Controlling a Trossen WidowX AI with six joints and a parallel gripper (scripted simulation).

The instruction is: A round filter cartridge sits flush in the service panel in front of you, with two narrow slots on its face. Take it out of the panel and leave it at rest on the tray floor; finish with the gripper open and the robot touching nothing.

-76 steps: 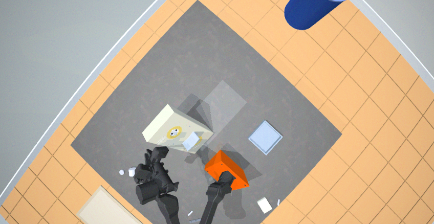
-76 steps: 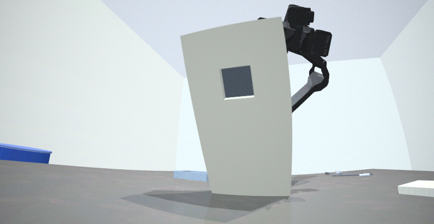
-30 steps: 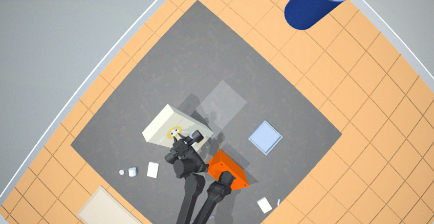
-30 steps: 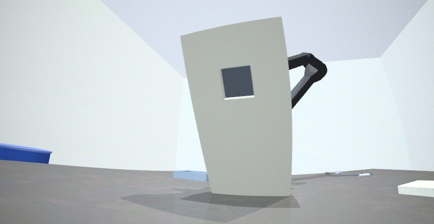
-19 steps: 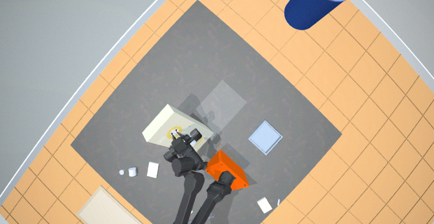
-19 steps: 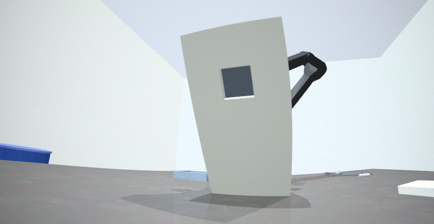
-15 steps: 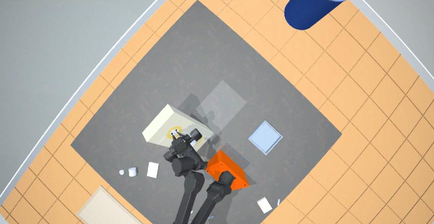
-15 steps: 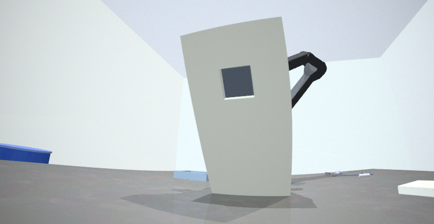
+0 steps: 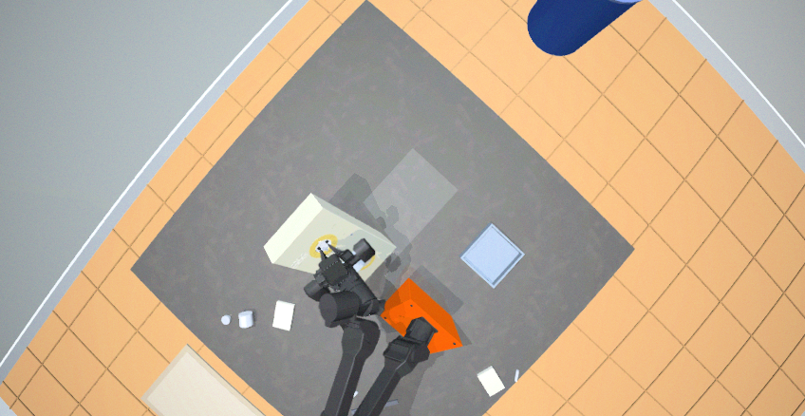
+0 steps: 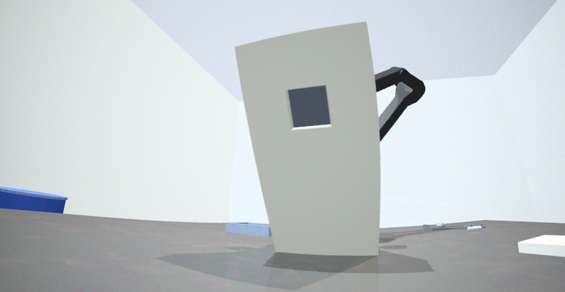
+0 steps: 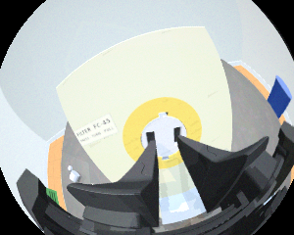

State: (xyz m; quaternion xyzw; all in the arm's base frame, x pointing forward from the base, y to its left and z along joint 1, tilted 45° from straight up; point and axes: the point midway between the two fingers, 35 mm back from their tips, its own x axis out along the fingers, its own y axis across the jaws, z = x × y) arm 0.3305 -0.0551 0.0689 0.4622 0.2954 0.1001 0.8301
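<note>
Right now my gripper tip is 20 mm short of the round filter cartridge and 10 mm above it. Also, from my gripper tip: cream service panel (90 mm below, 30 mm behind).
</note>
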